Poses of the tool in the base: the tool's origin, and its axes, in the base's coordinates. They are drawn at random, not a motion.
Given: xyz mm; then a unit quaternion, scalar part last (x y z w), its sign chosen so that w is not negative.
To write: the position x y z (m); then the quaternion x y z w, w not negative. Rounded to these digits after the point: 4 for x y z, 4 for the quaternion.
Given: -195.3 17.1 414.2 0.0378 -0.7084 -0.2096 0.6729
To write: -0.1953 0.0171 0.4142 0.0378 -0.7084 -0.2096 0.6729
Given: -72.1 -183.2 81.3 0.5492 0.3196 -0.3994 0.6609
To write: -0.0721 -0.1832 0.0813 0.5492 0.3196 -0.3994 0.6609
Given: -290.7 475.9 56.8 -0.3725 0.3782 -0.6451 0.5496
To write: -0.2907 0.4759 0.0568 -0.3725 0.3782 -0.6451 0.5496
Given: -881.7 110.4 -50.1 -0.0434 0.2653 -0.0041 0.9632
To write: -0.8817 0.1104 -0.0501 -0.0434 0.2653 -0.0041 0.9632
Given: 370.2 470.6 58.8 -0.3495 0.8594 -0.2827 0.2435
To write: 0.3702 0.4706 0.0588 -0.3495 0.8594 -0.2827 0.2435
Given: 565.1 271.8 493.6 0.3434 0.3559 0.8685 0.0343
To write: 0.5651 0.2718 0.4936 0.3434 0.3559 0.8685 0.0343
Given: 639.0 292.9 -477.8 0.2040 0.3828 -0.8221 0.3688
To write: 0.6390 0.2929 -0.4778 0.2040 0.3828 -0.8221 0.3688
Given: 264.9 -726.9 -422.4 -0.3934 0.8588 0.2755 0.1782
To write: 0.2649 -0.7269 -0.4224 -0.3934 0.8588 0.2755 0.1782
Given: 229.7 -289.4 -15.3 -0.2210 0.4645 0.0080 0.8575
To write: 0.2297 -0.2894 -0.0153 -0.2210 0.4645 0.0080 0.8575
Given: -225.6 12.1 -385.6 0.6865 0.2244 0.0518 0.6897
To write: -0.2256 0.0121 -0.3856 0.6865 0.2244 0.0518 0.6897
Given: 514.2 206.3 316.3 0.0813 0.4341 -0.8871 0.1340
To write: 0.5142 0.2063 0.3163 0.0813 0.4341 -0.8871 0.1340
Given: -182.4 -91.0 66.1 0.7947 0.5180 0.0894 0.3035
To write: -0.1824 -0.0910 0.0661 0.7947 0.5180 0.0894 0.3035
